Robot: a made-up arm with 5 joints. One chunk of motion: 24 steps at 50 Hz.
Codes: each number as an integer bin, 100 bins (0 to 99) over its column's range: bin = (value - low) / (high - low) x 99, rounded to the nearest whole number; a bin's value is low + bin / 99 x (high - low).
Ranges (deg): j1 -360..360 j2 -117.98..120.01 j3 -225.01..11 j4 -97.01..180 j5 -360..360
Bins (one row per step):
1: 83 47 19 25 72
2: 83 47 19 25 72
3: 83 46 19 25 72
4: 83 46 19 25 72
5: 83 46 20 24 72
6: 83 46 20 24 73
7: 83 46 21 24 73
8: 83 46 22 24 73
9: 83 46 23 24 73
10: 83 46 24 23 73
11: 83 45 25 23 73
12: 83 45 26 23 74
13: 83 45 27 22 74
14: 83 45 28 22 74
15: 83 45 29 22 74
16: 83 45 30 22 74
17: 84 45 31 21 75
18: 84 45 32 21 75
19: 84 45 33 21 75
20: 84 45 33 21 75
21: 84 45 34 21 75
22: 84 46 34 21 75
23: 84 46 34 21 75
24: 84 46 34 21 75
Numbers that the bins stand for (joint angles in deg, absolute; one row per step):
1: 243.64 -4.99 -179.72 -27.06 163.64
2: 243.64 -4.99 -179.72 -27.06 163.64
3: 243.64 -7.40 -179.72 -27.06 163.64
4: 243.64 -7.40 -179.72 -27.06 163.64
5: 243.64 -7.40 -177.33 -29.86 163.64
6: 243.64 -7.40 -177.33 -29.86 170.91
7: 243.64 -7.40 -174.95 -29.86 170.91
8: 243.64 -7.40 -172.56 -29.86 170.91
9: 243.64 -7.40 -170.18 -29.86 170.91
10: 243.64 -7.40 -167.80 -32.65 170.91
11: 243.64 -9.80 -165.41 -32.65 170.91
12: 243.64 -9.80 -163.03 -32.65 178.18
13: 243.64 -9.80 -160.64 -35.45 178.18
14: 243.64 -9.80 -158.26 -35.45 178.18
15: 243.64 -9.80 -155.88 -35.45 178.18
16: 243.64 -9.80 -153.49 -35.45 178.18
17: 250.91 -9.80 -151.11 -38.25 185.45
18: 250.91 -9.80 -148.72 -38.25 185.45
19: 250.91 -9.80 -146.34 -38.25 185.45
20: 250.91 -9.80 -146.34 -38.25 185.45
21: 250.91 -9.80 -143.96 -38.25 185.45
22: 250.91 -7.40 -143.96 -38.25 185.45
23: 250.91 -7.40 -143.96 -38.25 185.45
24: 250.91 -7.40 -143.96 -38.25 185.45

